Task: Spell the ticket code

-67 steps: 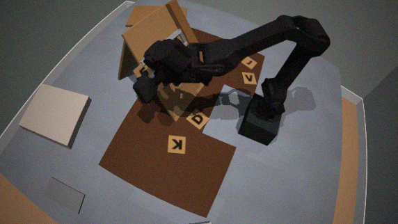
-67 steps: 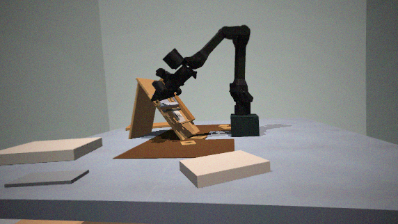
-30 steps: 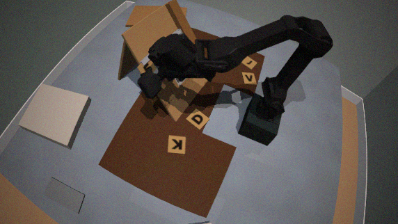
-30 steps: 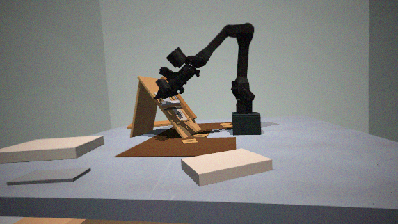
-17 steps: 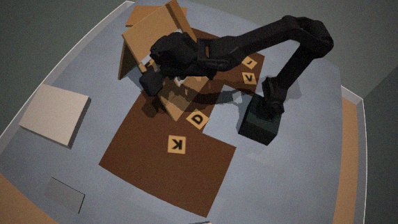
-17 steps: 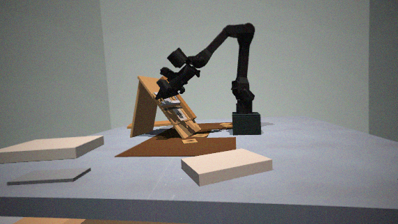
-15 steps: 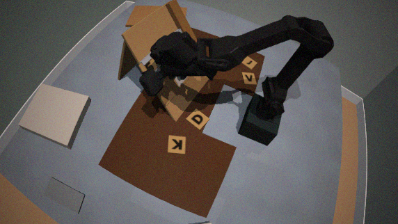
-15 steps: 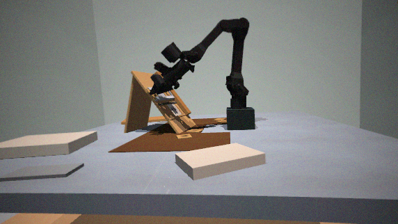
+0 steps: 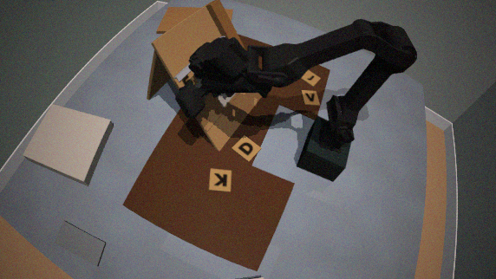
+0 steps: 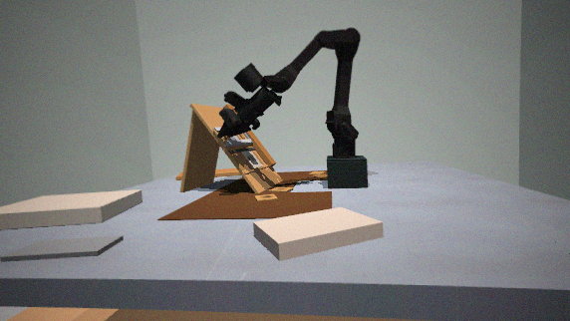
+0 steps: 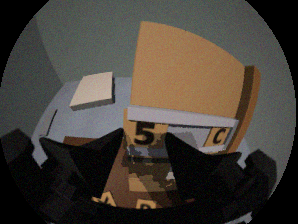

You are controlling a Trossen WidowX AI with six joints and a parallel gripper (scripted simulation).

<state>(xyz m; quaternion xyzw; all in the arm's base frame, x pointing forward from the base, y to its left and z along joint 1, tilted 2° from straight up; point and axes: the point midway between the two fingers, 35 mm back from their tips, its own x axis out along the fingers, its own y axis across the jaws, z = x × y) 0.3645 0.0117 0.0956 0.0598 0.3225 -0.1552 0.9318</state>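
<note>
Now: the white ticket 80 mm behind my gripper tip, 80 mm to the right of it and 80 mm below it. The rest, counted from my gripper tip: thin grey plate (200 mm ahead, 450 mm to the left, 180 mm below); brown mat (190 mm behind, 40 mm to the right, 180 mm below); beige block (370 mm ahead, 180 mm to the left, 160 mm below).
</note>
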